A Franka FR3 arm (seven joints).
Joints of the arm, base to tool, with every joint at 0 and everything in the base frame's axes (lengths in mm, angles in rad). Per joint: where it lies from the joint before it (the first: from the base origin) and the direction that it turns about. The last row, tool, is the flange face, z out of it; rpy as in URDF.
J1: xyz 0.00 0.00 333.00 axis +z
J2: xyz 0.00 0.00 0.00 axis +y
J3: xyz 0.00 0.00 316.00 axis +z
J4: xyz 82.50 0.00 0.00 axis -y
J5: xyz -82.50 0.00 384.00 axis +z
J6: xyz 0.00 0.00 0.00 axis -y
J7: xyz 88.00 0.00 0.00 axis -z
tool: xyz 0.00 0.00 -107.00 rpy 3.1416 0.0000 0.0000
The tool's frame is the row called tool.
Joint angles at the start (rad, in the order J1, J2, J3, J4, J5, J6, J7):
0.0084, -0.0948, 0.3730, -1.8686, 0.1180, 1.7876, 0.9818
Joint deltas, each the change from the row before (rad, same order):
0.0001, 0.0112, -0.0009, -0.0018, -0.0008, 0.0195, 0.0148
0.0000, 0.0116, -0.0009, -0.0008, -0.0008, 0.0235, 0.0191
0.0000, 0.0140, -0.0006, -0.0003, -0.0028, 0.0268, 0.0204
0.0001, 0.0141, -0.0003, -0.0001, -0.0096, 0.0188, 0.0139
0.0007, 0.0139, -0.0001, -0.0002, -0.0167, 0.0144, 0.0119
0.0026, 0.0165, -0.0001, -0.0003, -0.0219, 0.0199, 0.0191
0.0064, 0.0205, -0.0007, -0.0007, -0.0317, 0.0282, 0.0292
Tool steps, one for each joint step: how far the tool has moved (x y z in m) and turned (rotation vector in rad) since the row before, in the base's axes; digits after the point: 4 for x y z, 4 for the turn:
0.0044, 0.0000, -0.0047, 0.0051, -0.0044, -0.0170
0.0050, 0.0001, -0.0041, 0.0068, -0.0083, -0.0218
0.0057, 0.0002, -0.0048, 0.0065, -0.0099, -0.0226
0.0050, -0.0002, -0.0056, -0.0022, -0.0055, -0.0133
0.0044, -0.0004, -0.0060, -0.0100, -0.0042, -0.0080
0.0050, 0.0004, -0.0070, -0.0124, -0.0081, -0.0118
0.0059, 0.0019, -0.0086, -0.0175, -0.0146, -0.0154

